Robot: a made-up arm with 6 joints.
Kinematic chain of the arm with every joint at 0, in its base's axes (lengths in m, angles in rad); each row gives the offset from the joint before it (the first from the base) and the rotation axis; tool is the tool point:
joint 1: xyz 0 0 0.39 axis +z
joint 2: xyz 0 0 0 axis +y
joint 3: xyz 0 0 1.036 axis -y
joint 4: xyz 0 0 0 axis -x
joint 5: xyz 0.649 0 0 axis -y
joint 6: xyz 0 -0.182 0 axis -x
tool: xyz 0 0 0
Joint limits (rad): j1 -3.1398..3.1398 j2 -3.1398..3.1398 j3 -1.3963..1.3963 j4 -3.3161..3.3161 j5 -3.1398..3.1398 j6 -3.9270..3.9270
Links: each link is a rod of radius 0.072 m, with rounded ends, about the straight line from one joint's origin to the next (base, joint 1, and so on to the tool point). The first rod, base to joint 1, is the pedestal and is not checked.
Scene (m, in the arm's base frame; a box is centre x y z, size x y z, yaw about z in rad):
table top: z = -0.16
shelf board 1: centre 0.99 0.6 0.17 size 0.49 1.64 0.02 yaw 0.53
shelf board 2: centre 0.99 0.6 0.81 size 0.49 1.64 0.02 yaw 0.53
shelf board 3: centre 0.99 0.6 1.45 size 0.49 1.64 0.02 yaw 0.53
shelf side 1: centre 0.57 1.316 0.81 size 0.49 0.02 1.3 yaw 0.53
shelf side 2: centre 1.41 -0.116 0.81 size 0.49 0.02 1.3 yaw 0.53
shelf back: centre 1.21 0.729 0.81 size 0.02 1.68 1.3 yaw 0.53
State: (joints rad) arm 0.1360 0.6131 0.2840 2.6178 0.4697 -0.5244
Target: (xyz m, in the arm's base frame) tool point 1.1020 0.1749 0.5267
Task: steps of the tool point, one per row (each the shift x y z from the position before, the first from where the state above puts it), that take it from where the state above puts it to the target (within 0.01 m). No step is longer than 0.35 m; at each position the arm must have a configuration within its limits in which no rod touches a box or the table.
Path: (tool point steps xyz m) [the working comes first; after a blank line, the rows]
Joints at the target: 0.0058 0.8338 -0.3020 2.7543 0.4697 -0.5244
Straight joint move there: touches shelf board 2.

1: -0.1254 -0.1152 0.0199
2: -0.1514 -0.0887 0.0002
3: -0.1696 -0.0577 -0.0200
4: 0.0679 -0.0500 -0.3199
5: -0.0514 -0.0281 -0.2672
6: 0.1729 0.0736 -0.0122
7: 0.1521 0.1168 0.0122

